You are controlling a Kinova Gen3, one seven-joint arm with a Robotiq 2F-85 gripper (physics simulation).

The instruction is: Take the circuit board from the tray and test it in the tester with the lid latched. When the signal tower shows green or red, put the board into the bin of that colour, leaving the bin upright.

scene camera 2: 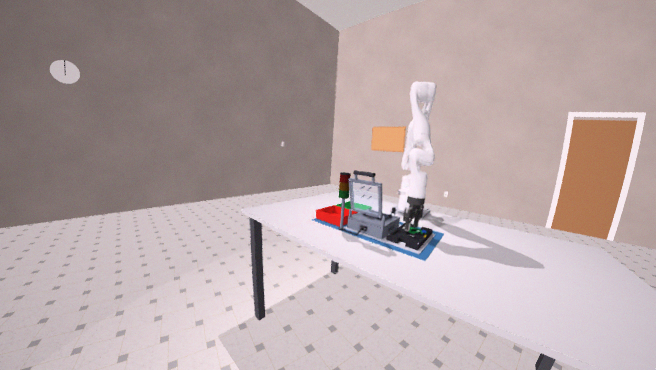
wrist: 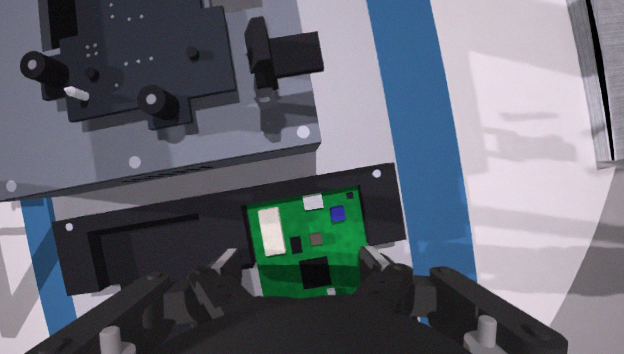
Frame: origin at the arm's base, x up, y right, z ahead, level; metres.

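Seen in the pictures: gripper, fingertip midpoint: [scene camera 2: 411,228] [wrist: 301,263].
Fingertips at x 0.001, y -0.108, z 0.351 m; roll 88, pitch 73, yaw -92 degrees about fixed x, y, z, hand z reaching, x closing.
A point is followed by its place in that frame.
The green circuit board [wrist: 285,210] @[y -0.075, x -0.006, z 0.352 m] [scene camera 2: 415,230] @[y -0.127, x -0.003, z 0.348 m] lies in the right pocket of the black tray [wrist: 385,215] @[y -0.095, x 0.002, z 0.293 m] [scene camera 2: 419,242] @[y -0.167, x 0.002, z 0.486 m]; the other pocket is empty. My gripper [wrist: 301,263] @[y -0.108, x 0.001, z 0.351 m] [scene camera 2: 412,226] @[y -0.108, x 0.001, z 0.351 m] is open, with its fingertips over the board's two sides and nothing held. The gripper body hides the board's near end. The grey tester [scene camera 2: 372,226] @[y 0.026, x 0.023, z 0.496 m] [wrist: 280,132] @[y -0.034, x 0.034, z 0.339 m] stands beside the tray with its clear lid [scene camera 2: 366,198] @[y 0.060, x 0.140, z 0.511 m] raised. The signal tower [scene camera 2: 344,186] @[y 0.158, x 0.177, z 0.526 m] looks unlit, with red, amber and green sections. The red bin [scene camera 2: 328,216] @[y 0.261, x 0.007, z 0.477 m] and green bin [scene camera 2: 361,205] are upright behind the tester.
The tester's dark board bed [wrist: 165,60] @[y 0.012, x 0.043, z 0.379 m] has posts and pins, and a black latch part [wrist: 295,54] @[y -0.013, x 0.066, z 0.324 m] sits at its right side. A blue mat [wrist: 425,150] @[y -0.065, x -0.024, z 0.244 m] [scene camera 2: 434,249] @[y -0.224, x -0.025, z 0.451 m] lies under the setup. A grey metal piece [wrist: 607,75] @[y -0.051, x -0.008, z 0.092 m] stands at the right edge of the wrist view.
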